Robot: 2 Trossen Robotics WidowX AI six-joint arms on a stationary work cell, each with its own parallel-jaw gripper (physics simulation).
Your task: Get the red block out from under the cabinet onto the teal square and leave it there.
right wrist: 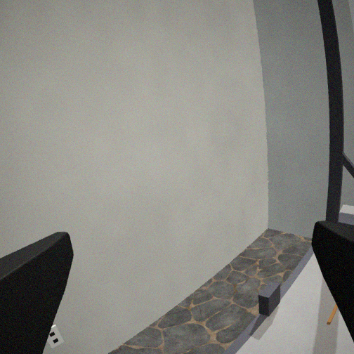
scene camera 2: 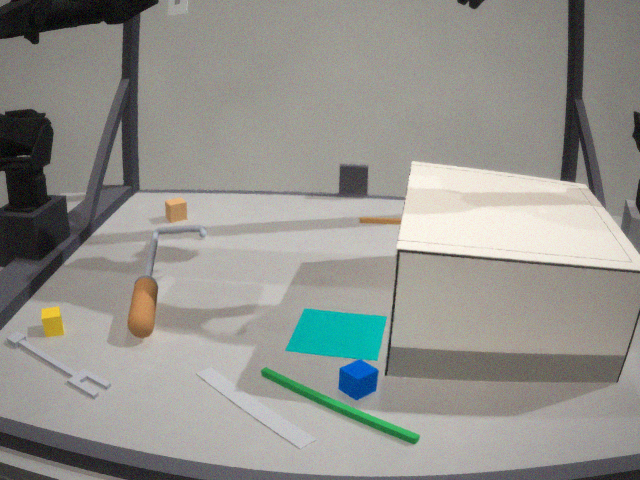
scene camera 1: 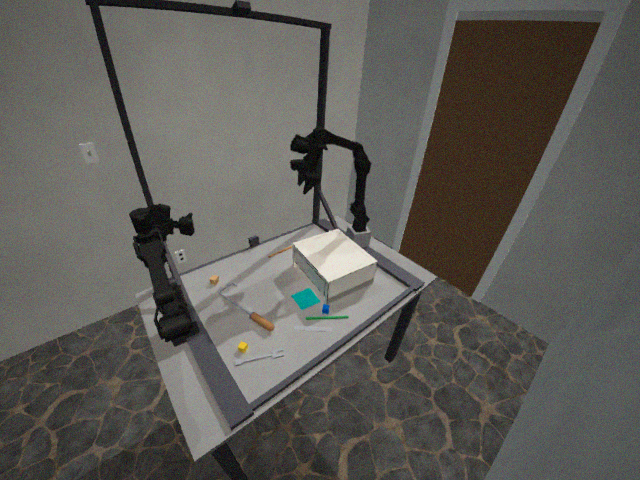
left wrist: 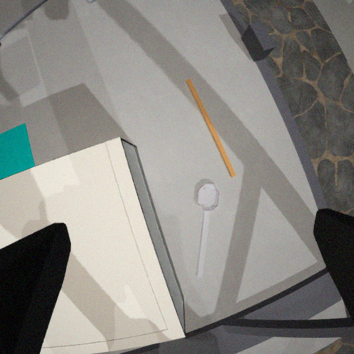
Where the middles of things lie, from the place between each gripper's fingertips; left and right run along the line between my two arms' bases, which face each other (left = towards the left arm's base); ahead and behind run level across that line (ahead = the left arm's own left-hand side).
Right now my right hand is 37 cm above the hook tool (scene camera 2: 141, 319), 24 cm short of it and 9 cm to the right of it. Also, from my right hand: pale strip (scene camera 2: 285, 429): 49 cm ahead, 38 cm below, 26 cm to the left; teal square (scene camera 2: 337, 334): 39 cm below, 35 cm ahead, 34 cm to the left; blue block (scene camera 2: 358, 379): 45 cm ahead, 37 cm below, 36 cm to the left.
Right now the pale spoon (left wrist: 208, 196) is 1 cm behind my left hand, 9 cm to the left of it and 37 cm below it. Also, from my left hand: teal square 26 cm ahead, 17 cm to the right, 37 cm below; then blue block 37 cm ahead, 15 cm to the right, 36 cm below; then hook tool 16 cm ahead, 41 cm to the right, 36 cm below.
